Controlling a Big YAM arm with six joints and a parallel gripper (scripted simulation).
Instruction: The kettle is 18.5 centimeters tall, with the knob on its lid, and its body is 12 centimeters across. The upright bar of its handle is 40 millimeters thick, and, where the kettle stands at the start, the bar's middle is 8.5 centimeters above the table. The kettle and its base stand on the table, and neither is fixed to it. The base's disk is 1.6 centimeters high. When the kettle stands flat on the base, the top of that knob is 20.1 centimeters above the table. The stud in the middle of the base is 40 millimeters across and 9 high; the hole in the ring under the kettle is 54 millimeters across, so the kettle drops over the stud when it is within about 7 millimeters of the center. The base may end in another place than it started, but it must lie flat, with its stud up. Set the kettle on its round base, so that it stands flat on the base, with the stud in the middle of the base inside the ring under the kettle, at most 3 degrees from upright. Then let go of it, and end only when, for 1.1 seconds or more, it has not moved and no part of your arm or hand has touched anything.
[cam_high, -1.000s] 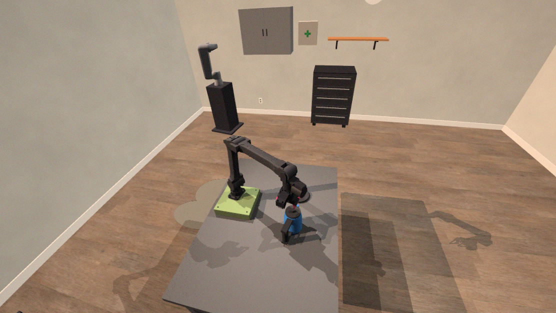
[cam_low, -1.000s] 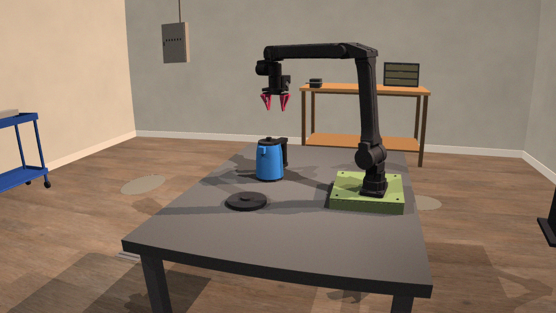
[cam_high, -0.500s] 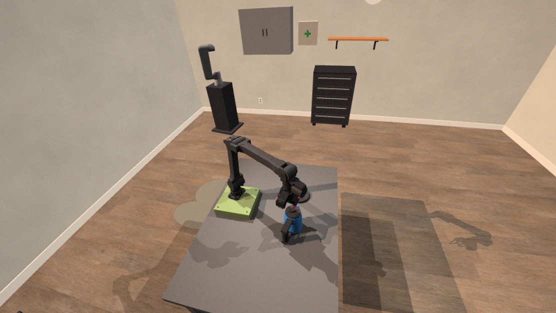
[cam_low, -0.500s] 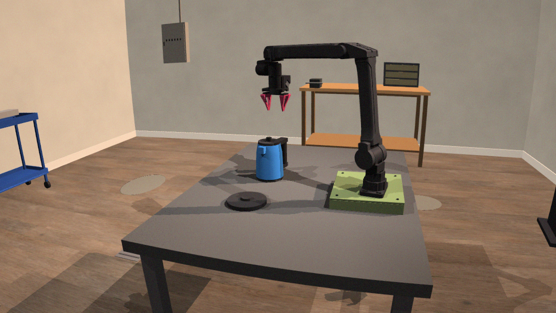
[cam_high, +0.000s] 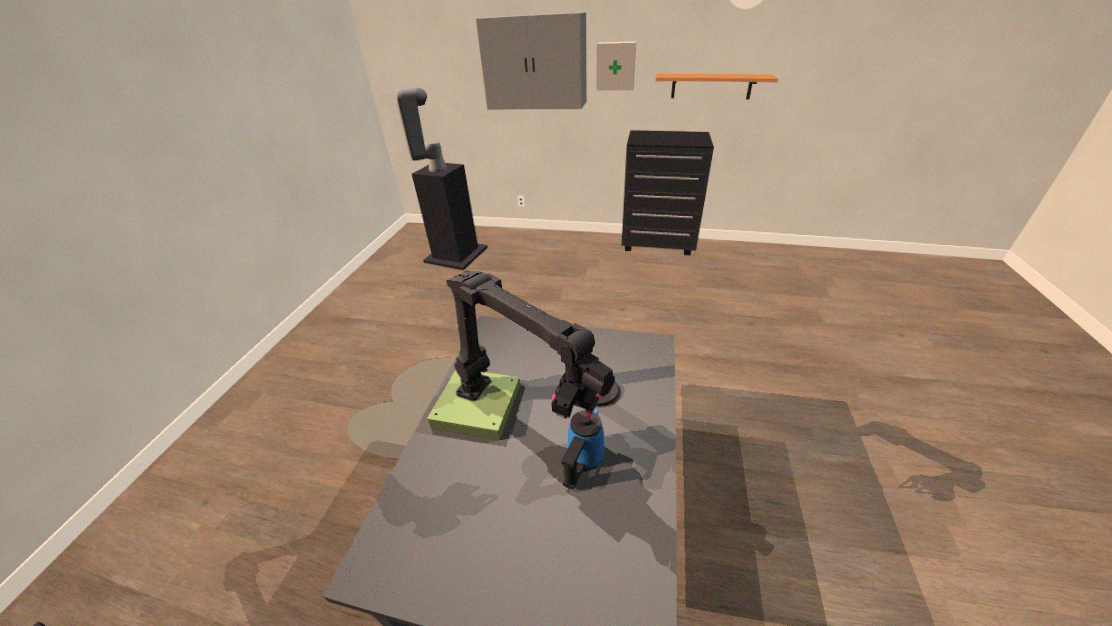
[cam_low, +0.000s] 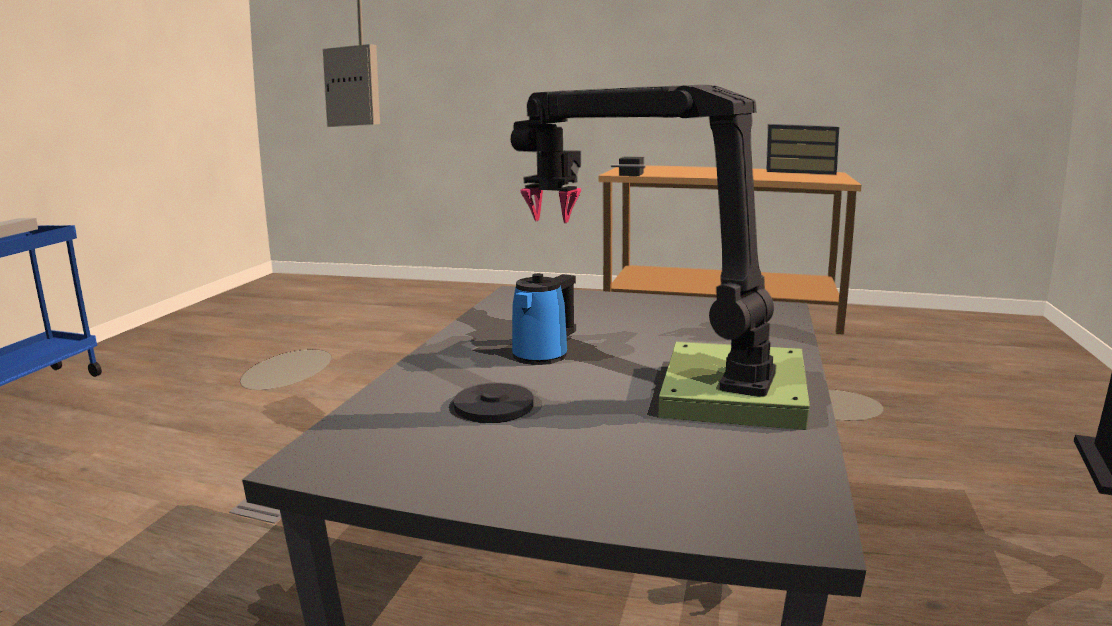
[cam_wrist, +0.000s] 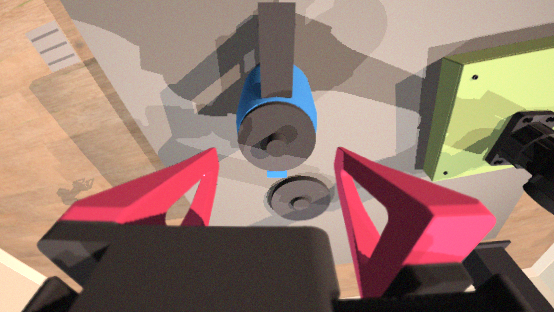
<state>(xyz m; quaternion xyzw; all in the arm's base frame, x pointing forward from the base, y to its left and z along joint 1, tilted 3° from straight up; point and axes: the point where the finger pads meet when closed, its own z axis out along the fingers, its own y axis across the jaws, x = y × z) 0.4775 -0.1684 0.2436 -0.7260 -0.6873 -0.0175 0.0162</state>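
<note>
Right now the blue kettle is 21 cm below my hand and 3 cm to the left of it. From my hand the other things lie so: round black base (34 cm to the left, 29 cm below, 4 cm behind).
</note>
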